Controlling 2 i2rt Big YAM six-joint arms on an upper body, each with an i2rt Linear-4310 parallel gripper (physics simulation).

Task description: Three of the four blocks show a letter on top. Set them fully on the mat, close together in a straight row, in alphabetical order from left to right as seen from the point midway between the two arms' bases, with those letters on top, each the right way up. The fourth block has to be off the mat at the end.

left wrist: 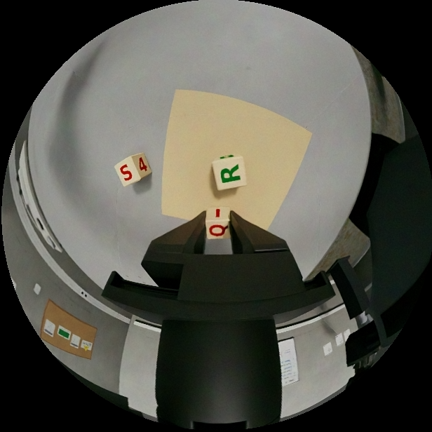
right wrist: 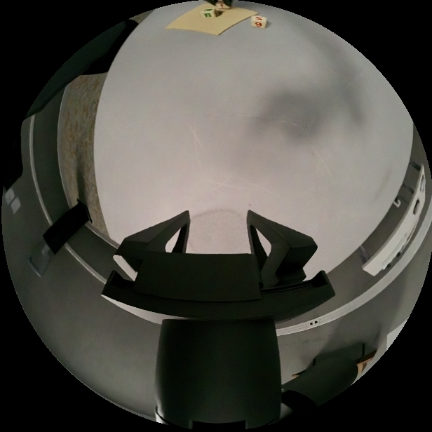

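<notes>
My left gripper (left wrist: 217, 215) is shut on the Q block (left wrist: 218, 223) (right wrist: 223, 5), at the mat's near edge in the left wrist view; its height is unclear. Q shows on its lower visible face and a red bar on the upper one. The R block (left wrist: 229, 173) (right wrist: 208, 13) sits apart on the tan mat (left wrist: 192, 117) (right wrist: 190, 24), a green R on top, turned sideways in the left wrist view. The S block (left wrist: 133, 169) (right wrist: 259, 21) lies off the mat, showing red S and 4 in the left wrist view. A fourth block does not show. My right gripper (right wrist: 217, 214) is open and empty.
Both arms work over a grey table (left wrist: 215, 45) (right wrist: 240, 150) with a curved outline in these views. The mat and blocks are far from my right gripper, at the top of the right wrist view. A dark arm part stands at the right of the left wrist view.
</notes>
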